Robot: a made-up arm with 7 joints.
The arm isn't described. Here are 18 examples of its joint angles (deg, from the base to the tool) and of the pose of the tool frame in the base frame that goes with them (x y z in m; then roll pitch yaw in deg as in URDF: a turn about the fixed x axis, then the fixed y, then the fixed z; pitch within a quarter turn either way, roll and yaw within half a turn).
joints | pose
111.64 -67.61 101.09 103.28 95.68 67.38 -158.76 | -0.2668 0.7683 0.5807 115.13 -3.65 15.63
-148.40 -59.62 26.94 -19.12 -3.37 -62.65 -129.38 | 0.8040 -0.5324 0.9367 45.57 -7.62 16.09
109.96 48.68 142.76 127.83 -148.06 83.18 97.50 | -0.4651 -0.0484 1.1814 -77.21 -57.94 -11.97
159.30 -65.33 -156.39 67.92 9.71 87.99 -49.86 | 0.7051 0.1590 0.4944 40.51 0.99 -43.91
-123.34 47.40 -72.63 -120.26 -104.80 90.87 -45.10 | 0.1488 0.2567 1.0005 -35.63 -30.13 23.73
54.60 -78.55 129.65 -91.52 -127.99 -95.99 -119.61 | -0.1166 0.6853 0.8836 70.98 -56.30 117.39
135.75 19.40 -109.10 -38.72 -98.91 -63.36 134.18 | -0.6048 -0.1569 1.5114 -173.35 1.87 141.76
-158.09 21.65 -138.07 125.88 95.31 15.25 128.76 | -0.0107 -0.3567 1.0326 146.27 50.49 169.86
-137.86 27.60 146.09 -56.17 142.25 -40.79 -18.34 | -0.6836 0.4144 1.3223 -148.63 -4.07 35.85
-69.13 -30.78 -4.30 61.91 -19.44 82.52 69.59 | -0.0119 0.0920 1.4103 25.50 -26.48 170.81
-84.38 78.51 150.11 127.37 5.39 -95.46 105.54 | 0.3275 0.4073 1.1092 -142.27 21.45 -14.50
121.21 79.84 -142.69 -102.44 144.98 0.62 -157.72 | -0.5950 -0.2531 0.2679 125.63 7.30 40.66
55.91 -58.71 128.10 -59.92 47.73 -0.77 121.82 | -0.0804 0.7401 1.3035 -49.35 -18.01 155.45
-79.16 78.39 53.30 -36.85 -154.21 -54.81 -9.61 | 0.0998 1.0437 1.0410 -157.77 32.66 -23.86
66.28 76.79 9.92 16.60 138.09 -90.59 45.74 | 0.3933 -0.9820 0.5911 63.69 19.70 151.25
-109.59 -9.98 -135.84 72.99 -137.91 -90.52 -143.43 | -0.1952 -0.3850 1.2292 42.89 18.23 -89.07
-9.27 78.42 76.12 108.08 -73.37 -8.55 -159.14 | 0.5844 -0.5139 0.5787 164.04 58.90 161.31
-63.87 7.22 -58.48 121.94 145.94 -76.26 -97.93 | -0.1429 0.3230 0.8927 123.90 -28.54 -178.56
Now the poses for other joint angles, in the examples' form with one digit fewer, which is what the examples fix.
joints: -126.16 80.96 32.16 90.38 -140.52 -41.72 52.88
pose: -0.074 0.837 0.236 60.6 -56.6 39.4
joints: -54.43 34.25 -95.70 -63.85 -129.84 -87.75 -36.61
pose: 0.690 0.322 1.207 -4.4 -18.4 164.7
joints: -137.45 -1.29 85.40 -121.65 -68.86 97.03 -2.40
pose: -0.282 -0.028 1.064 -25.8 26.7 -135.0
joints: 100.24 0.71 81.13 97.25 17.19 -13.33 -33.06
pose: -0.670 -0.012 1.165 -160.4 -73.9 73.8
